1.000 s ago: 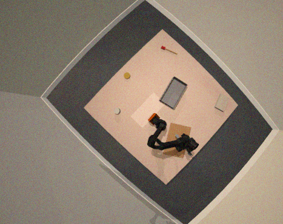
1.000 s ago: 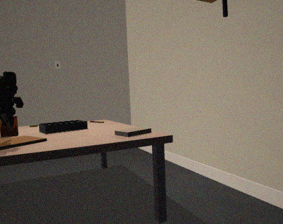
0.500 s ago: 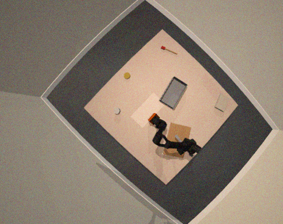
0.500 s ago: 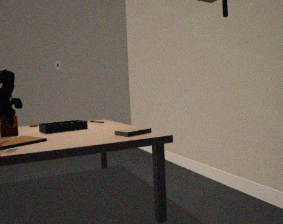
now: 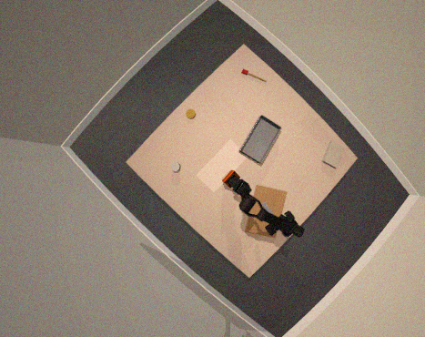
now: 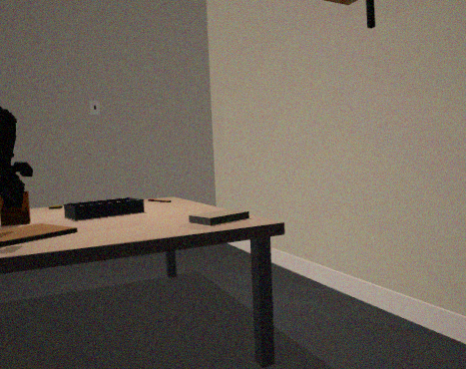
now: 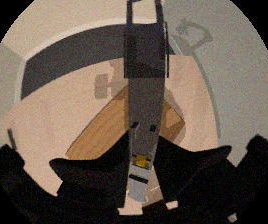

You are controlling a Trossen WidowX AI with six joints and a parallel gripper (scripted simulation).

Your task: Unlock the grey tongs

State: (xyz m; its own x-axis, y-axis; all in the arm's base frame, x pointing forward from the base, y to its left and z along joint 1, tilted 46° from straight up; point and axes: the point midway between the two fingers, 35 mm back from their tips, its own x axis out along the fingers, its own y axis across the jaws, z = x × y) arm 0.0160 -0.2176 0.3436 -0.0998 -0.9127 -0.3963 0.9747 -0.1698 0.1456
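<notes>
Right now the yellow lock piece is 30 mm above my gripper tip, 20 mm to the left of it and 10 mm ahead of it. The rest, counted from my gripper tip: wooden board: 140 mm below, 50 mm to the left, 10 mm ahead; then roasting tin: 470 mm to the left, 340 mm ahead, 120 mm below; then flat grey slab: 710 mm ahead, 130 mm below, 10 mm to the right.
</notes>
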